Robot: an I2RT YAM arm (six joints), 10 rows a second.
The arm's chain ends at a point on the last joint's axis. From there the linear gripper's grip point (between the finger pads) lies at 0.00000 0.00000 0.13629 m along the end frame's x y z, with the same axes.
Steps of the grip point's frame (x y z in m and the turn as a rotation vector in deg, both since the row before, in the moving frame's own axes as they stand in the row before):
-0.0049, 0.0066, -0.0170, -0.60, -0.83, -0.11
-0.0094, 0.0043, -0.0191, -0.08, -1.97, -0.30
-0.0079, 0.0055, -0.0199, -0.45, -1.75, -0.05
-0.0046, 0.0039, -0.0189, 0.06, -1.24, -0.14
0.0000, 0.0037, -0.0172, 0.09, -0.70, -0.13
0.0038, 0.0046, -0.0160, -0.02, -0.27, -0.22
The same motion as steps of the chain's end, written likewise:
-0.0029, 0.0052, -0.0170, -0.60, -0.83, -0.11
-0.0047, 0.0041, -0.0190, -0.08, -1.97, -0.30
-0.0037, 0.0044, -0.0198, -0.45, -1.75, -0.05
-0.0017, 0.0040, -0.0189, 0.06, -1.24, -0.14
0.0017, 0.0039, -0.0172, 0.09, -0.70, -0.13
0.0044, 0.0046, -0.0160, -0.02, -0.27, -0.22

